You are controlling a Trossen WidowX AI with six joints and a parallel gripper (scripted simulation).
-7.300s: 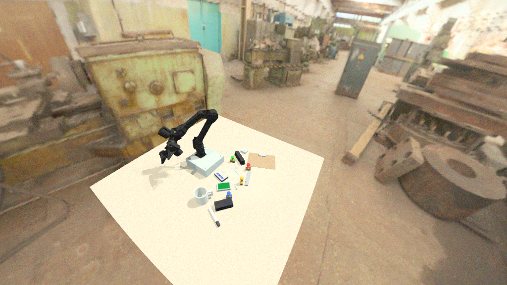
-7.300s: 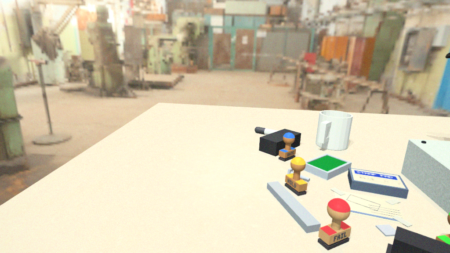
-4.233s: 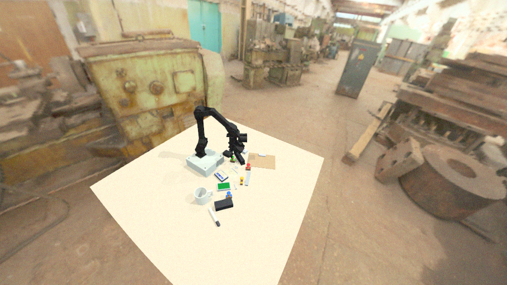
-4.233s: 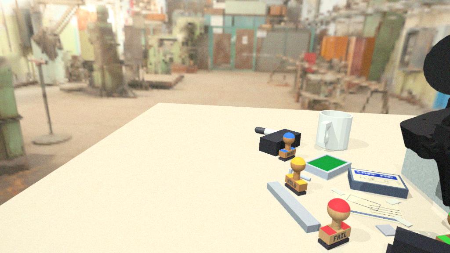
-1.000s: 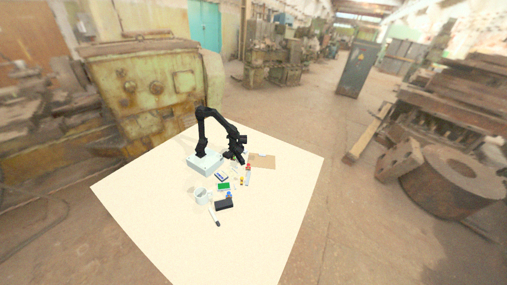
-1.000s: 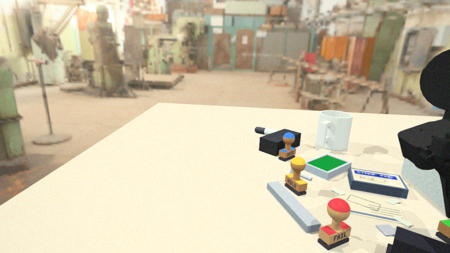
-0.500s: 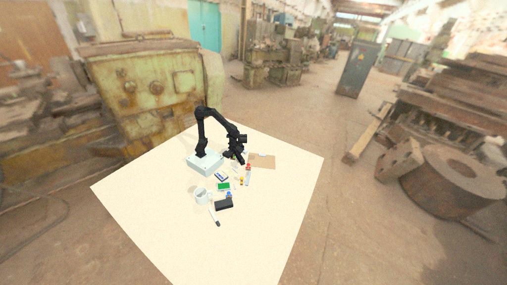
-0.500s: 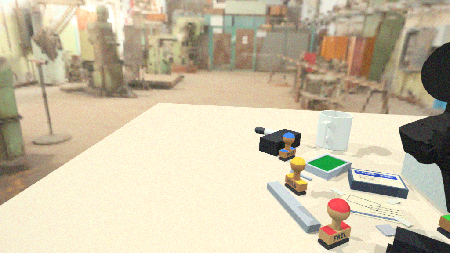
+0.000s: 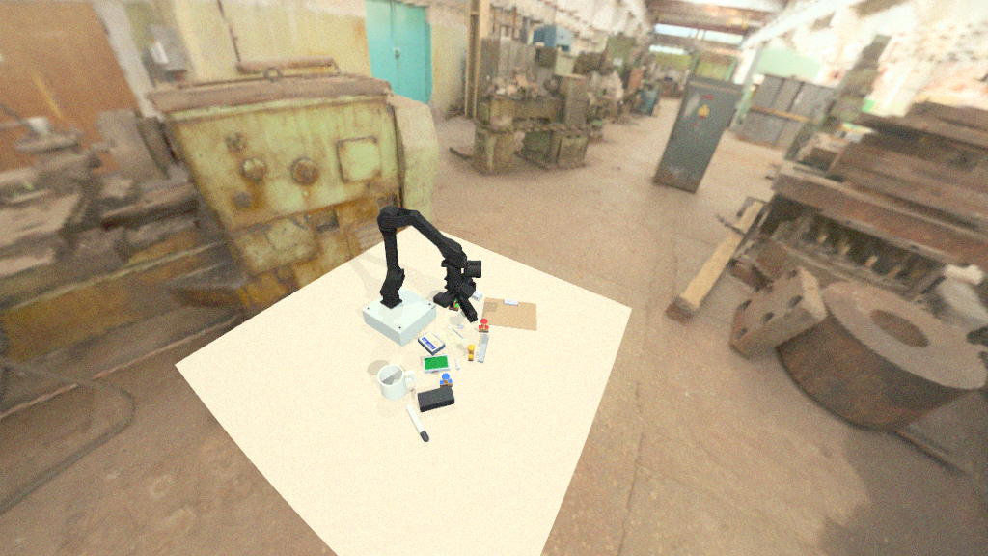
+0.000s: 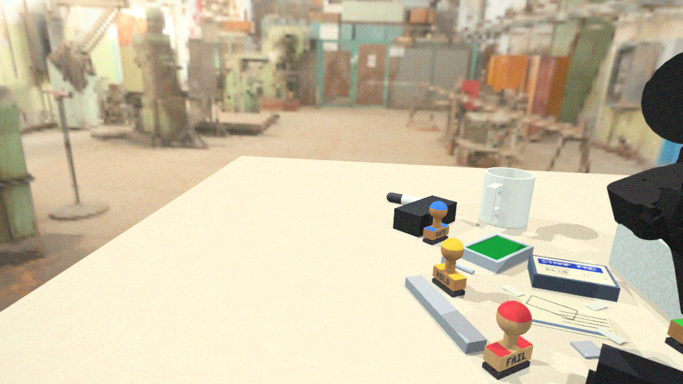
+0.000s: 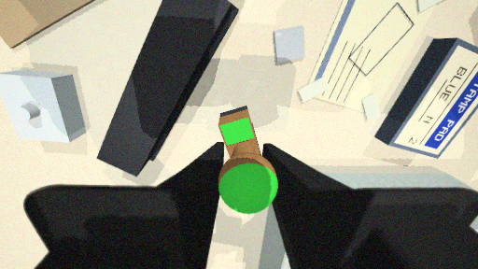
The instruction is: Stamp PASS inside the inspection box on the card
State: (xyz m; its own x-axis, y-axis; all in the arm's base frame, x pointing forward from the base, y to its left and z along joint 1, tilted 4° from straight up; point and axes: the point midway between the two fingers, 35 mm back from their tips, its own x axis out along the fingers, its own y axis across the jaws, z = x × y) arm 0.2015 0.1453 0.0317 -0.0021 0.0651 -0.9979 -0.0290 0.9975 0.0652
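The green ink pad lies 100 mm ahead of my gripper tip, 230 mm to the right of it and 50 mm below it. Also, from my gripper tip: card 70 mm ahead, 100 mm to the right, 60 mm below; then red FAIL stamp 150 mm ahead, 40 mm below; then PASS stamp right at my gripper tip.
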